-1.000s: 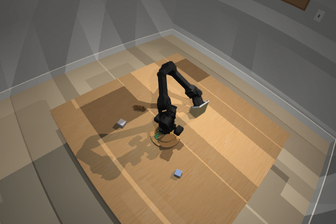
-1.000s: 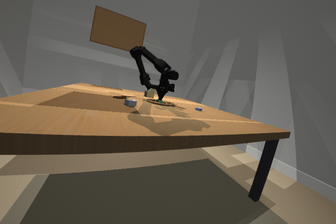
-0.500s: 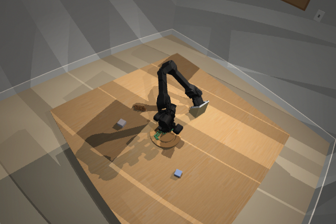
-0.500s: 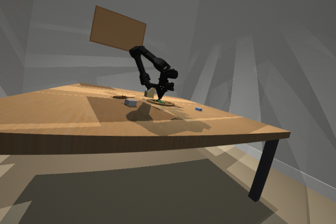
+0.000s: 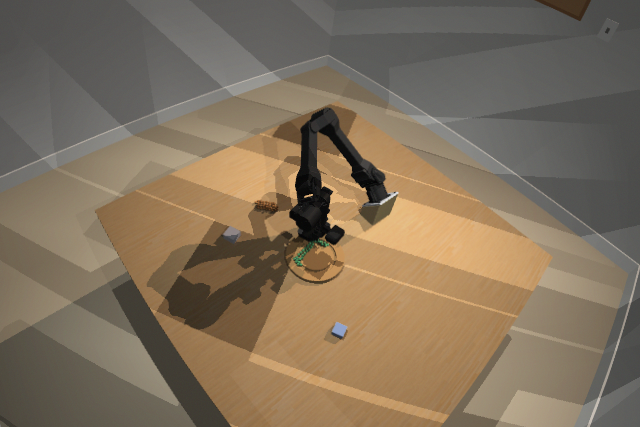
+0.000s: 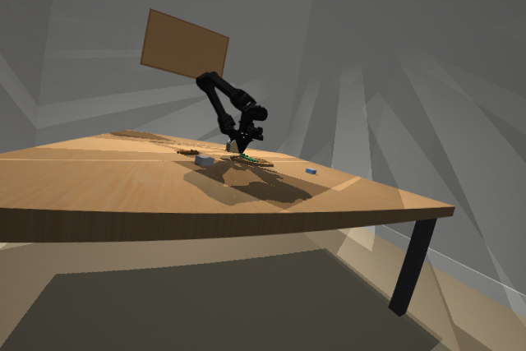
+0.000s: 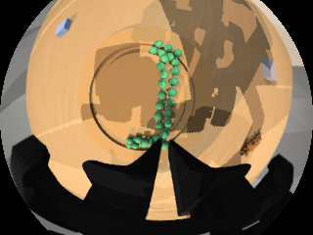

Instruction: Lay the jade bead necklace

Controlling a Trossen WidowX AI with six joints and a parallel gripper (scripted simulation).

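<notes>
Right now the round wooden bead board is 30 mm ahead of my gripper tip, 50 mm to the left of it and 20 mm below it. The rest, counted from my gripper tip: blue block: 120 mm ahead, 310 mm to the left, 20 mm below; then pale grey block: 230 mm ahead, 160 mm to the right, 20 mm below.
</notes>
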